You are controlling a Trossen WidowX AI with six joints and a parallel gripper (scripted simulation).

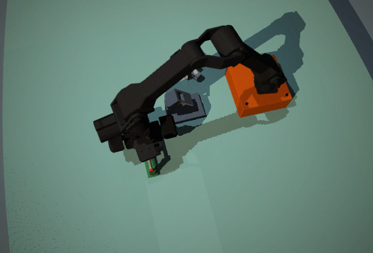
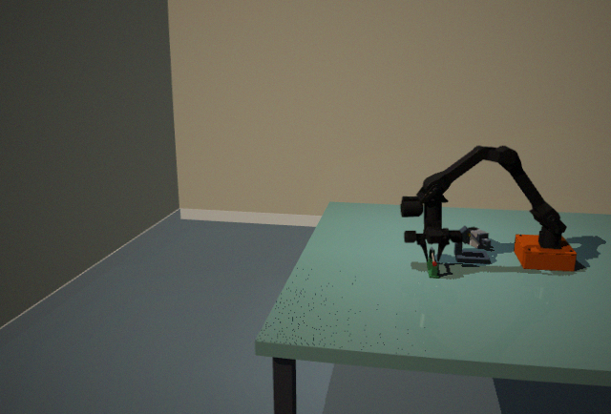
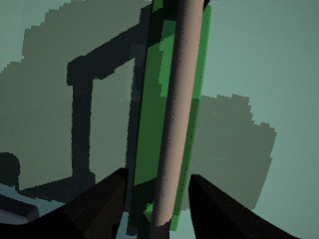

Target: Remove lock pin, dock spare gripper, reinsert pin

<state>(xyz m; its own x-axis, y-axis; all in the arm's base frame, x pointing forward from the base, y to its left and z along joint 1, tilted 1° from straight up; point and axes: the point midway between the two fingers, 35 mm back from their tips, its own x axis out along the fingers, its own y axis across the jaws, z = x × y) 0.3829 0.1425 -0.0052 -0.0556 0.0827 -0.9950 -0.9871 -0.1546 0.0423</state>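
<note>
The green cradle lies 2 cm to the left of my gripper tip. From my gripper tip the other things lie so: spare gripper: 25 cm to the right, 15 cm behind, 1 cm above; grey mount: 11 cm to the right, 11 cm behind, 4 cm above.
</note>
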